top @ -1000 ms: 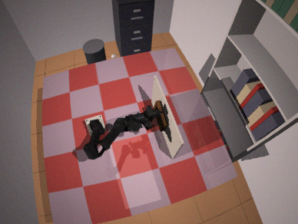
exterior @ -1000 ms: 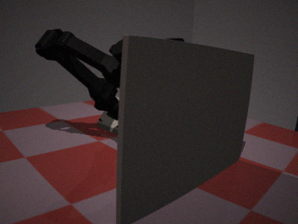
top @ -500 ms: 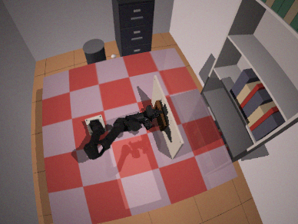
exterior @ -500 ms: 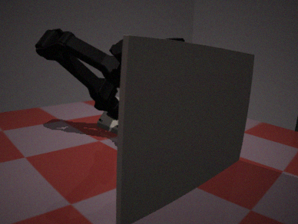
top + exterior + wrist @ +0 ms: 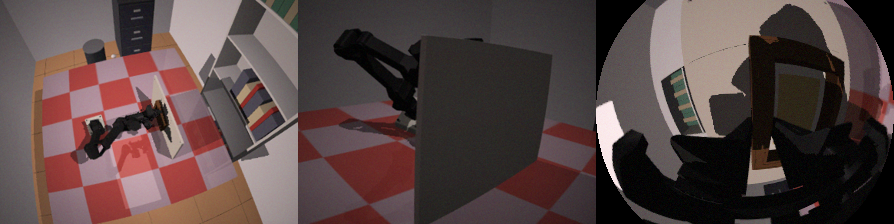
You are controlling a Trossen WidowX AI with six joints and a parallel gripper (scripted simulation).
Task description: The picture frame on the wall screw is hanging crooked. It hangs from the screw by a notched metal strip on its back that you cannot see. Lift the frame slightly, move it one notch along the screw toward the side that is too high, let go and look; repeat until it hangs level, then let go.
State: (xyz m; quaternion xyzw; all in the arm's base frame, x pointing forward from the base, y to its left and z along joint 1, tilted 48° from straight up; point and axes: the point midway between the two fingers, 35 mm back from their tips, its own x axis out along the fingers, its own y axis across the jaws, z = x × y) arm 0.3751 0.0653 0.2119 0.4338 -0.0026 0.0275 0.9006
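The brown picture frame lies 5 cm below my gripper tip and 1 cm to the left of it. Also, from my gripper tip: cream wall panel (7 cm below, 2 cm ahead, 1 cm to the right).
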